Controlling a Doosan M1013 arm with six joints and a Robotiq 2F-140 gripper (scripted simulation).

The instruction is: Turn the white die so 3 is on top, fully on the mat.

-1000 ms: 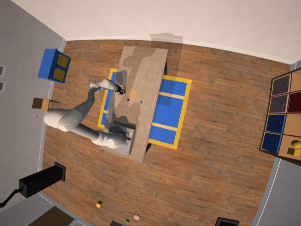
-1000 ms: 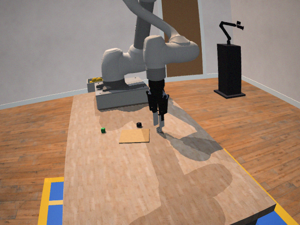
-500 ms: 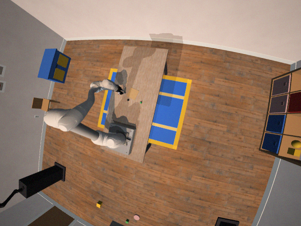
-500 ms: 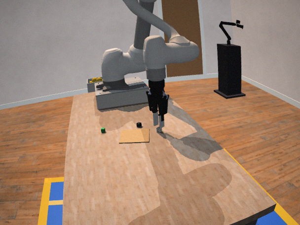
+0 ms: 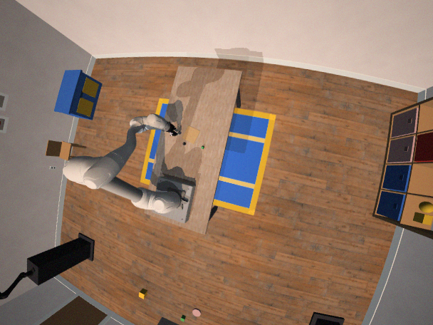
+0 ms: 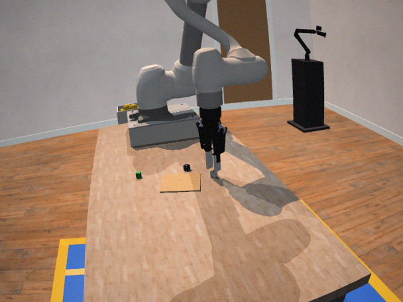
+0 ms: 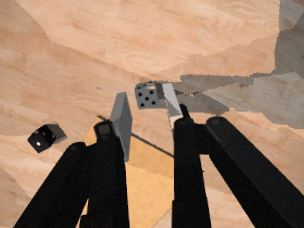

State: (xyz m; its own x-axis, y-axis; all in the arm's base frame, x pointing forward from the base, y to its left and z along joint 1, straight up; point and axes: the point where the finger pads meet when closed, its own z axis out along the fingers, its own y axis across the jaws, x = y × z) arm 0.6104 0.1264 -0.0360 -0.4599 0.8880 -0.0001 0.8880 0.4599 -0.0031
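My gripper is now 5 cm above the white die. The rest, counted from my hand: black die: 10 cm behind, 8 cm to the right, 5 cm below; then tan mat: 13 cm to the right, 6 cm below; then green die: 27 cm to the right, 10 cm behind, 5 cm below.
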